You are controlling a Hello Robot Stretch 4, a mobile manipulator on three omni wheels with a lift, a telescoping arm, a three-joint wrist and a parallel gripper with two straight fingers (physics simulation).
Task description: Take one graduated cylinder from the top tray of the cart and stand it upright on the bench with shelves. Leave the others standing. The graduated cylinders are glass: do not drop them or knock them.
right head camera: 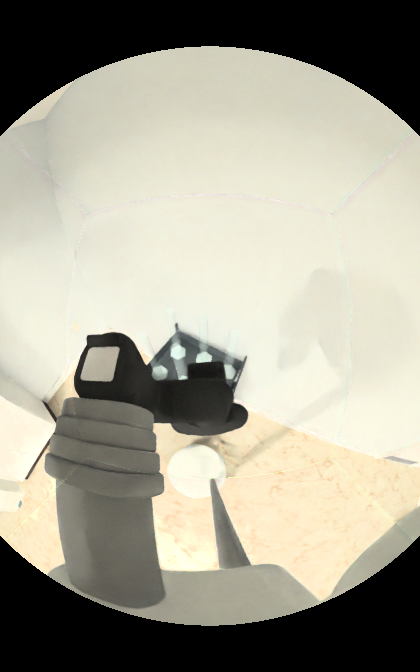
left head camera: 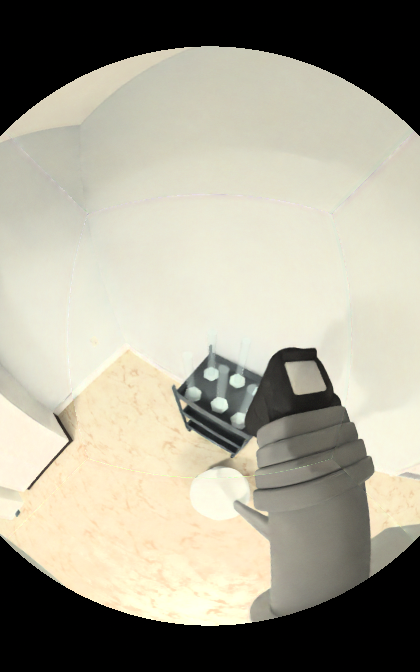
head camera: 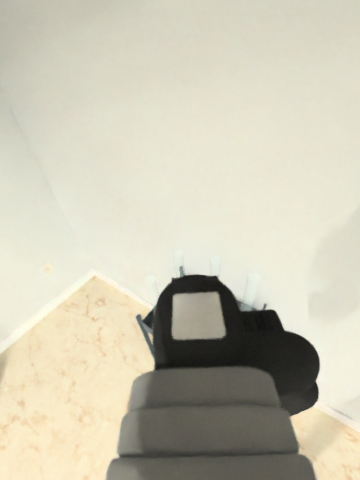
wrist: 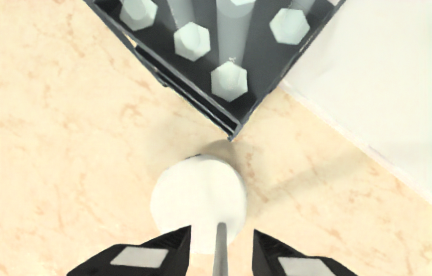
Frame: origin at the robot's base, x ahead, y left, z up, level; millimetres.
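Seen in the pictures: gripper, fingertip midpoint: (wrist: 221,246); robot's base at its link origin: (wrist: 202,198).
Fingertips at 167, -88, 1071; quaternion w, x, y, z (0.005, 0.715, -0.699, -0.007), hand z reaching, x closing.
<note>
Offsets run from my fingertips to a thing's middle, as dx, dy, dz.
Several clear graduated cylinders with pale hexagonal bases stand upright on the dark top tray of the cart (left head camera: 227,364) (right head camera: 215,346) (wrist: 260,55). One cylinder @[+230, +3, -269] (left head camera: 219,405) (wrist: 229,81) stands near the tray's front corner in the wrist view. Another cylinder @[+377, -133, -269] (head camera: 251,290) shows beside the black wrist in the head camera view. My gripper (wrist: 221,246) is open, with nothing between its fingertips. In the wrist view it is below the cart's near corner, apart from the cylinders. The wrist hides the fingers and part of the tray in the head views. The bench with shelves cannot be made out.
A white round object (left head camera: 220,492) (right head camera: 197,470) (wrist: 192,200) is beside the cart's near side. A grey tapered rod (left head camera: 252,517) (right head camera: 225,530) (wrist: 221,252) overlaps it in view. A wall runs behind the cart. A pale block (left head camera: 25,445) stands at the far left.
</note>
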